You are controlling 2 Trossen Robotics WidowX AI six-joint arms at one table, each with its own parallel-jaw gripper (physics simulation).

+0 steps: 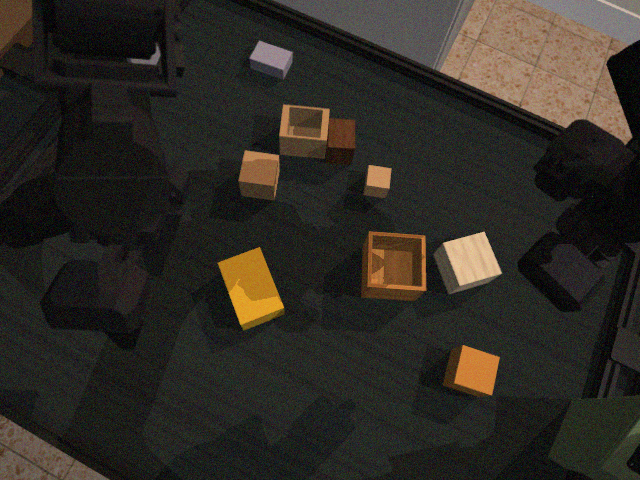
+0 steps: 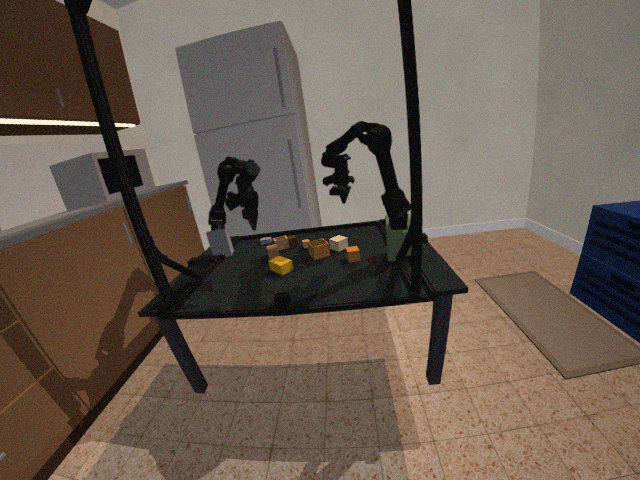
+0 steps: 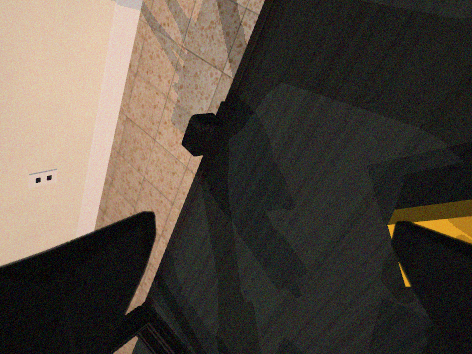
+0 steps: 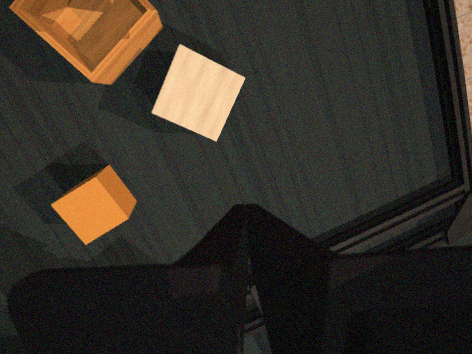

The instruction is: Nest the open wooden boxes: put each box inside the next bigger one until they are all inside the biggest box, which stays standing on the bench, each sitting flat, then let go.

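Places are measured from the left arm's base along level axes (x left, y ahead, z down), in millimetres.
Pixels of known places: left gripper, fingertip midpoint: (image 1: 143,308) (image 2: 254,226) (image 3: 273,227); right gripper, fingertip midpoint: (image 1: 565,235) (image 2: 344,203) (image 4: 245,215); left arm's base at its link origin: (image 2: 218,233); right arm's base at its link origin: (image 2: 398,223).
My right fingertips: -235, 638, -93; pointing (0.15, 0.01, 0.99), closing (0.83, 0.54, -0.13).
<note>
Ahead of a thing's pixels: the offset from my right fingertips to its top centre, as dx, dy, dz. Level surfaces: height alone.
Two open wooden boxes stand on the dark bench {dz +218} (image 1: 318,410) (image 2: 347,286). The bigger, orange-brown box {-14, -146, +156} (image 1: 394,265) (image 2: 319,249) (image 4: 105,35) is near the middle. The smaller, tan box {+168, -314, +163} (image 1: 304,130) (image 2: 282,242) stands farther back, apart from it. Both are upright and hold nothing. My left gripper (image 2: 250,218) (image 3: 273,228) is open and empty, high above the bench's left side. My right gripper (image 2: 343,194) (image 4: 248,214) is shut on nothing, high above the bench to the right of the bigger box.
Solid blocks lie around: lilac {+299, -401, +193} (image 1: 270,58), dark brown {+167, -257, +168} (image 1: 341,140) touching the tan box, tan {+80, -361, +168} (image 1: 259,174), small tan {+118, -189, +184} (image 1: 378,181), yellow {-87, -328, +173} (image 1: 250,287) (image 3: 401,215), cream {+18, -42, +167} (image 1: 467,261) (image 4: 198,92) beside the bigger box, orange {-130, -18, +168} (image 1: 471,370) (image 4: 94,204). The bench edge runs along the back.
</note>
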